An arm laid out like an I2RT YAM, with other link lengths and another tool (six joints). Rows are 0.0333 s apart.
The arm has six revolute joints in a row. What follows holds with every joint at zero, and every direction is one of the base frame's.
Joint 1 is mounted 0.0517 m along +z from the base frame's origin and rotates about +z.
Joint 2 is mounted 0.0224 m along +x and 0.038 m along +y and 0.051 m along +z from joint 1 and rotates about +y.
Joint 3 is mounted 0.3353 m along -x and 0.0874 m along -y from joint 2 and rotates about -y.
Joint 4 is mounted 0.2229 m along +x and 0.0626 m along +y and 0.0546 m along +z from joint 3 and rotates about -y.
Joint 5 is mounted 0.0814 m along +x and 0.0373 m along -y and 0.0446 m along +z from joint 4 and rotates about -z.
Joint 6 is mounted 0.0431 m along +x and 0.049 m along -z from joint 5 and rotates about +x.
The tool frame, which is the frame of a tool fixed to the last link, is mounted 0.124 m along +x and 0.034 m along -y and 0.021 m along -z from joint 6; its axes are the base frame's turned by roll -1.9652, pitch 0.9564 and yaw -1.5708 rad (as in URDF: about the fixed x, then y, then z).
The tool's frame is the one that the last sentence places.
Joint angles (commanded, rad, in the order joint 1, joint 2, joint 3, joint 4, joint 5, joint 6), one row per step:
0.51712, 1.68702, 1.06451, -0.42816, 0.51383, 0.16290
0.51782, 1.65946, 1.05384, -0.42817, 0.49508, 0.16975
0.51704, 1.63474, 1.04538, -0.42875, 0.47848, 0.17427
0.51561, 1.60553, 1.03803, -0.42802, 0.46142, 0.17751
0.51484, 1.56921, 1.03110, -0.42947, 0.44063, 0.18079
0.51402, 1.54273, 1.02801, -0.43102, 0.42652, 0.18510
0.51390, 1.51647, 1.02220, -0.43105, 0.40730, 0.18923
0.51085, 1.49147, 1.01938, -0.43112, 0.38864, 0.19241
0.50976, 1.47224, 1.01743, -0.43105, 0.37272, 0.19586
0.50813, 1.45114, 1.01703, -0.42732, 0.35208, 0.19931
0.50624, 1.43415, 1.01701, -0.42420, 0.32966, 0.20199
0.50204, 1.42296, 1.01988, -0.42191, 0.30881, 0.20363
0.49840, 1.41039, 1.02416, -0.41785, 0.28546, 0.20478
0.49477, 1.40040, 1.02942, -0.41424, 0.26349, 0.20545
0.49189, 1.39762, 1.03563, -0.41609, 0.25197, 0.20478
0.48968, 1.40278, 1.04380, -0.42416, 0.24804, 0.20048
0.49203, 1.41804, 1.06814, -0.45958, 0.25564, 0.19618
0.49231, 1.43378, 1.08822, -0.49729, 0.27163, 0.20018
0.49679, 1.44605, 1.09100, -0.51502, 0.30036, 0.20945
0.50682, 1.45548, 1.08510, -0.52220, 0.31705, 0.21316
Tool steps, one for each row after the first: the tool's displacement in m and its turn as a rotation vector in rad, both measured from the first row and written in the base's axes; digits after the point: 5 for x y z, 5 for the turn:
-0.00441, 0.00080, 0.00401, 0.02669, -0.00804, 0.00498
-0.00813, 0.00104, 0.00787, 0.04963, -0.01546, 0.00939
-0.01160, 0.00125, 0.01355, 0.07536, -0.02849, 0.01476
-0.01599, 0.00184, 0.02104, 0.10630, -0.04463, 0.02326
-0.01898, 0.00220, 0.02704, 0.12987, -0.05849, 0.02759
-0.02256, 0.00336, 0.03181, 0.15625, -0.06885, 0.03574
-0.02528, 0.00381, 0.03722, 0.18213, -0.08106, 0.04182
-0.02752, 0.00487, 0.04134, 0.20388, -0.09015, 0.04816
-0.02912, 0.00691, 0.04674, 0.23209, -0.10357, 0.05742
-0.03051, 0.00928, 0.05091, 0.25878, -0.11241, 0.06810
-0.03081, 0.01113, 0.05444, 0.28161, -0.11888, 0.07637
-0.03082, 0.01380, 0.05913, 0.30767, -0.12838, 0.08781
-0.03051, 0.01642, 0.06355, 0.33126, -0.13672, 0.09897
-0.03000, 0.01759, 0.06592, 0.34157, -0.13880, 0.10442
-0.02910, 0.01778, 0.06608, 0.33903, -0.13278, 0.10719
-0.02871, 0.01743, 0.06570, 0.31980, -0.11159, 0.10502
-0.02938, 0.01451, 0.06366, 0.29691, -0.08850, 0.08911
-0.03047, 0.01094, 0.05992, 0.27090, -0.07641, 0.06720
-0.03236, 0.01096, 0.05496, 0.25162, -0.06262, 0.06277

